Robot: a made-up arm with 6 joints.
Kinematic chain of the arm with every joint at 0, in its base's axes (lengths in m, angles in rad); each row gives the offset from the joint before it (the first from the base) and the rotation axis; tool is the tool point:
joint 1: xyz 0 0 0.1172 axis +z
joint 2: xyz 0 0.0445 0 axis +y
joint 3: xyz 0 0 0.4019 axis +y
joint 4: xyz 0 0 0.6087 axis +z
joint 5: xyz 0 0 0 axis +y
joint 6: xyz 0 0 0.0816 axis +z
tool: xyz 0 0 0
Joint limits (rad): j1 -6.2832..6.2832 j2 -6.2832..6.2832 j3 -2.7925..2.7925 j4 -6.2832..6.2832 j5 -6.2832..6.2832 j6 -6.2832..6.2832
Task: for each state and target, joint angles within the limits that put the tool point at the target. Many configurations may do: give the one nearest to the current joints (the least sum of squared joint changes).
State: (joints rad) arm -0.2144 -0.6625 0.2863 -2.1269 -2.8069 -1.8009
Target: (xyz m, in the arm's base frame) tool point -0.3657 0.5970 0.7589
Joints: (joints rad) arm -0.8950 -0.8800 0.0508 -2.0820 -2.4821 -1.8009
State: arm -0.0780 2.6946 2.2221 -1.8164 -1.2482 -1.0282
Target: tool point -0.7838 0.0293 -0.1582
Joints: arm 0.1044 3.4707 1.3861 -1.7321 -0.9680 -1.0282
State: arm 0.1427 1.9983 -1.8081 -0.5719 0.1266 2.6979
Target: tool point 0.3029 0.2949 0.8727
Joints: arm 0.6761 1.4060 -1.3799 -0.5607 0.0928 2.6979
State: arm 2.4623 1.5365 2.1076 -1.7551 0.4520 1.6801
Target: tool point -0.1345 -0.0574 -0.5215
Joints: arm 3.2397 1.5714 1.9603 -1.7558 0.0068 1.6801
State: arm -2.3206 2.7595 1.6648 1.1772 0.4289 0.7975
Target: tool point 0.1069 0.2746 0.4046
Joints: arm -1.7193 3.4657 2.5691 1.1271 0.2831 0.7975
